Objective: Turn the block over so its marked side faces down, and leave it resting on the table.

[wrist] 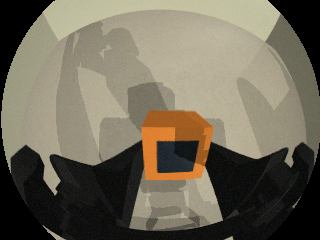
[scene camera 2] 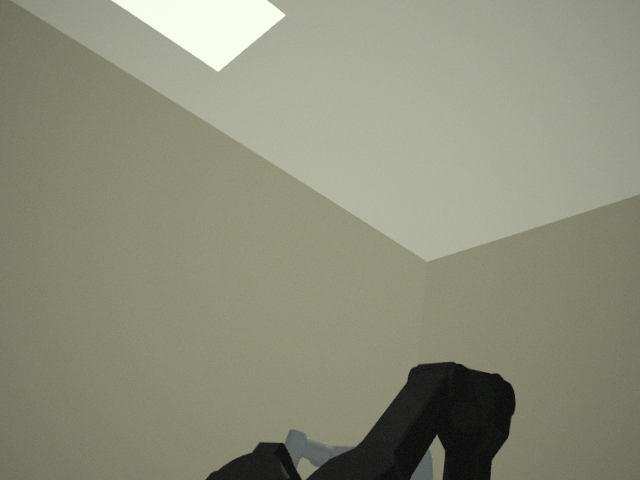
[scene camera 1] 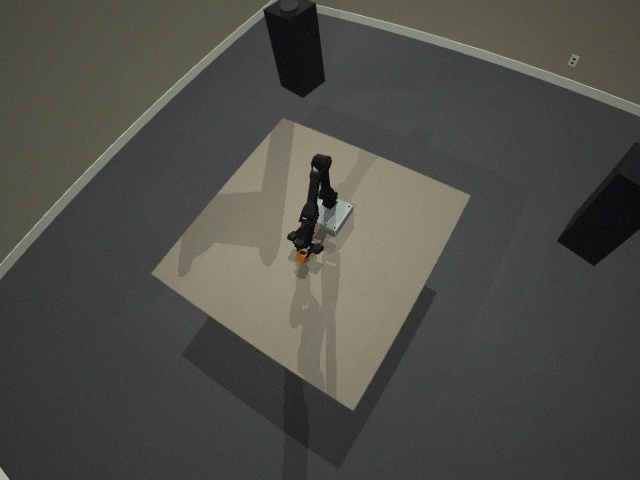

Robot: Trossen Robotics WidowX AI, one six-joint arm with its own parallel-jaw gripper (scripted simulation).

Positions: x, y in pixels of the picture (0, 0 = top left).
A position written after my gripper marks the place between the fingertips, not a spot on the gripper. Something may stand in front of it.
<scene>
My gripper (wrist: 174, 144) carries a block (wrist: 176, 144).
</scene>
